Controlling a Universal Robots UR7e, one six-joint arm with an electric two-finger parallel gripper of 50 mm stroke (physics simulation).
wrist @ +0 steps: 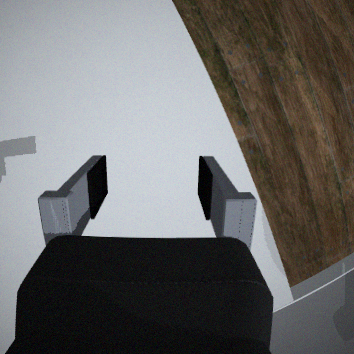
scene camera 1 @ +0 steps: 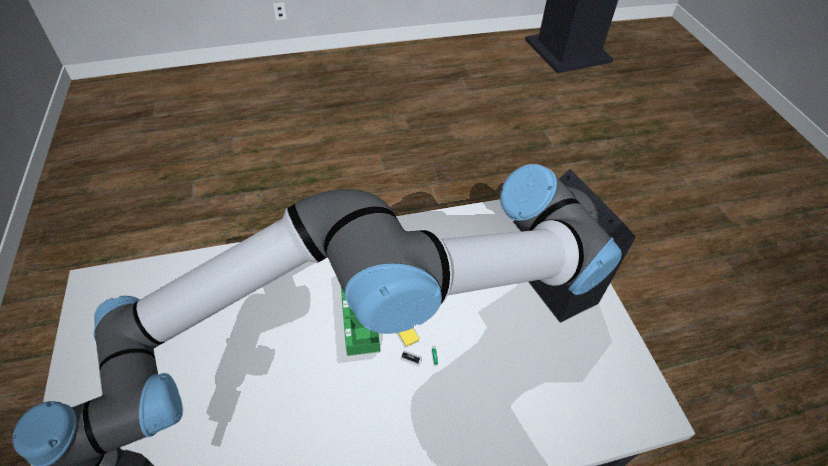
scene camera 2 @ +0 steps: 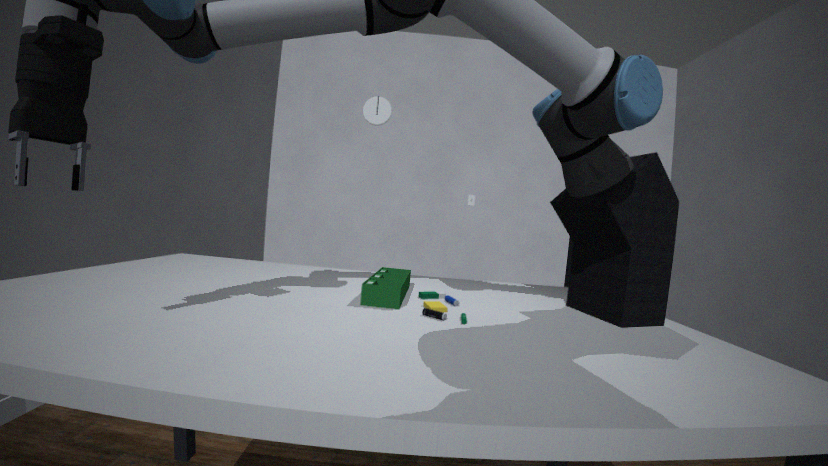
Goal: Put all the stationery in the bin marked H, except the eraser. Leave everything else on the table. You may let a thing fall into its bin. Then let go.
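Frame: origin at the arm's base, x ahead, y left, z up, level; millimetres.
Seen in the pictures: gripper, fingertip midpoint: (wrist: 151, 174) (scene camera 2: 50, 188); arm's base, origin of the base link: (scene camera 2: 599, 178).
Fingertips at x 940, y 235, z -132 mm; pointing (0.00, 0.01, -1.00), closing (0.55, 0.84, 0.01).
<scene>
Offsets run from my fingertips to a thing's top centre. Level surfaces: height alone.
A green bin block {366 mm right, 481 mm back, 146 mm down} (scene camera 1: 363, 349) (scene camera 2: 381, 296) with compartments and small white labels stands on the table, partly hidden by the arm in scene camera 1; its letters are too small to read. Right of it lie a yellow block {252 mm right, 577 mm back, 183 mm down} (scene camera 1: 409, 336) (scene camera 2: 435, 306), a black cylinder {187 mm right, 562 mm back, 179 mm down} (scene camera 1: 410, 357) (scene camera 2: 433, 314) with a light end, and a small green piece {175 mm right, 619 mm back, 183 mm down} (scene camera 1: 435, 355) (scene camera 2: 463, 318). Behind them in scene camera 2 lie a green piece {353 mm right, 590 mm back, 180 mm down} (scene camera 2: 428, 295) with a whitish end and a blue cylinder {303 mm right, 628 mm back, 179 mm down} (scene camera 2: 451, 300). My gripper (scene camera 2: 49, 186) (wrist: 151, 174) is open and empty, high and far left of everything.
The white table {193 mm down} (scene camera 1: 324, 416) (scene camera 2: 260, 358) (wrist: 125, 90) carries the arm's shadows. The arm spans above the bin block, from the dark pedestal (scene camera 1: 579, 298) (scene camera 2: 648, 243) at the right to the far left. The table's edge and wooden floor (wrist: 290, 100) show right of the fingers in the wrist view.
</scene>
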